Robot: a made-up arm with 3 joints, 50 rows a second.
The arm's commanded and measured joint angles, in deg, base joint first. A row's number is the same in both.
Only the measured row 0 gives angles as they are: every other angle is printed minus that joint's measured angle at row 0.
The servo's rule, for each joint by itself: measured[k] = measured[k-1] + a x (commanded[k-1-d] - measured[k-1]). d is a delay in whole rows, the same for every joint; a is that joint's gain. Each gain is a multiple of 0.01, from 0.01 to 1. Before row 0 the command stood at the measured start. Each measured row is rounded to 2 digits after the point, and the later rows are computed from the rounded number. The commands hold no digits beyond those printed.
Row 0, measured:
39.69 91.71 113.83
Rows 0 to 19, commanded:
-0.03 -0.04 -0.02
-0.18 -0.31 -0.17
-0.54 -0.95 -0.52
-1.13 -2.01 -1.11
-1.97 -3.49 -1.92
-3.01 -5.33 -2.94
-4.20 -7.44 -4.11
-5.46 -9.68 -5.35
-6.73 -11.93 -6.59
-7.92 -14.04 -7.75
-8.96 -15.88 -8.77
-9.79 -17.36 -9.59
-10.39 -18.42 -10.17
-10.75 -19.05 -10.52
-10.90 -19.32 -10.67
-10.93 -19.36 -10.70
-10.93 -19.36 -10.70
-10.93 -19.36 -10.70
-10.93 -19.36 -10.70
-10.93 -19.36 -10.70
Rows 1 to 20, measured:
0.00 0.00 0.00
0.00 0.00 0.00
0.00 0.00 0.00
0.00 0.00 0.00
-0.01 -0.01 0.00
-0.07 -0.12 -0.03
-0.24 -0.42 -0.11
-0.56 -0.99 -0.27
-1.07 -1.89 -0.53
-1.77 -3.13 -0.92
-2.64 -4.68 -1.43
-3.66 -6.48 -2.06
-4.77 -8.44 -2.78
-5.90 -10.46 -3.58
-7.00 -12.41 -4.41
-8.00 -14.19 -5.24
-8.86 -15.71 -6.03
-9.54 -16.91 -6.75
-10.03 -17.78 -7.38
-10.35 -18.35 -7.91
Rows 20 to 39, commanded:
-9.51 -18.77 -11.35
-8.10 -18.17 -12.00
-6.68 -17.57 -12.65
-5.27 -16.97 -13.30
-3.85 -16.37 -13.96
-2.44 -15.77 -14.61
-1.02 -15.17 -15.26
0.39 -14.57 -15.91
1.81 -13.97 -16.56
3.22 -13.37 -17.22
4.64 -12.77 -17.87
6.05 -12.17 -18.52
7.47 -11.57 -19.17
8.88 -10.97 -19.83
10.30 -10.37 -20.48
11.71 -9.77 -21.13
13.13 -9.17 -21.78
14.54 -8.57 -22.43
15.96 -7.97 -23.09
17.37 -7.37 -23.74
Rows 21 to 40, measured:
-10.56 -18.71 -8.36
-10.69 -18.94 -8.73
-10.78 -19.09 -9.05
-10.83 -19.19 -9.31
-10.35 -19.04 -9.64
-9.54 -18.73 -10.02
-8.51 -18.31 -10.44
-7.34 -17.83 -10.90
-6.08 -17.30 -11.39
-4.77 -16.75 -11.91
-3.42 -16.18 -12.45
-2.05 -15.60 -13.00
-0.66 -15.01 -13.57
0.74 -14.42 -14.15
2.14 -13.83 -14.75
3.55 -13.23 -15.35
4.96 -12.63 -15.96
6.37 -12.03 -16.58
7.78 -11.43 -17.20
9.19 -10.83 -17.83

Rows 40 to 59, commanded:
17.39 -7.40 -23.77
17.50 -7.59 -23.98
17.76 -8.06 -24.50
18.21 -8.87 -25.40
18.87 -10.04 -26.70
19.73 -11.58 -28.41
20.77 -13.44 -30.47
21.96 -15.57 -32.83
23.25 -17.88 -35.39
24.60 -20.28 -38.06
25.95 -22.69 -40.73
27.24 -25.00 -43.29
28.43 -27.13 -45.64
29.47 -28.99 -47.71
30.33 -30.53 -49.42
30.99 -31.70 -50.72
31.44 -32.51 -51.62
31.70 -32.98 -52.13
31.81 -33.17 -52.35
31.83 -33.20 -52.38
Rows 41 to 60, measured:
10.61 -10.23 -18.46
12.02 -9.63 -19.10
13.44 -9.03 -19.74
14.85 -8.43 -20.38
15.76 -8.06 -20.92
16.39 -7.89 -21.41
16.88 -7.95 -21.90
17.36 -8.28 -22.46
17.90 -8.91 -23.14
18.56 -9.87 -23.98
19.36 -11.16 -25.02
20.30 -12.75 -26.27
21.36 -14.60 -27.73
22.53 -16.64 -29.38
23.76 -18.82 -31.20
25.01 -21.04 -33.13
26.24 -23.23 -35.13
27.40 -25.30 -37.14
28.45 -27.18 -39.10
29.36 -28.81 -40.96

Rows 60 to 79, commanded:
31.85 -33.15 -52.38
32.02 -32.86 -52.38
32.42 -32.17 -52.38
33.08 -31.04 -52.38
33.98 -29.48 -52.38
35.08 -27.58 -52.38
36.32 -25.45 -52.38
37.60 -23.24 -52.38
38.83 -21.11 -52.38
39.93 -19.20 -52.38
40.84 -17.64 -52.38
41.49 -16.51 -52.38
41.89 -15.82 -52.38
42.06 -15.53 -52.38
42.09 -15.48 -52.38
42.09 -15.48 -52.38
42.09 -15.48 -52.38
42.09 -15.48 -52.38
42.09 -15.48 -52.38
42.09 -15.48 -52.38
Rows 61 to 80, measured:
30.11 -30.14 -42.67
30.68 -31.16 -44.18
31.09 -31.88 -45.49
31.36 -32.36 -46.59
31.54 -32.64 -47.52
31.71 -32.72 -48.30
31.97 -32.52 -48.95
32.37 -31.99 -49.50
32.95 -31.09 -49.96
33.72 -29.83 -50.35
34.66 -28.25 -50.67
35.72 -26.45 -50.94
36.84 -24.53 -51.17
37.95 -22.61 -51.36
38.99 -20.82 -51.52
39.89 -19.27 -51.66
40.61 -18.03 -51.78
41.13 -17.13 -51.88
41.48 -16.54 -51.96
41.70 -16.16 -52.03

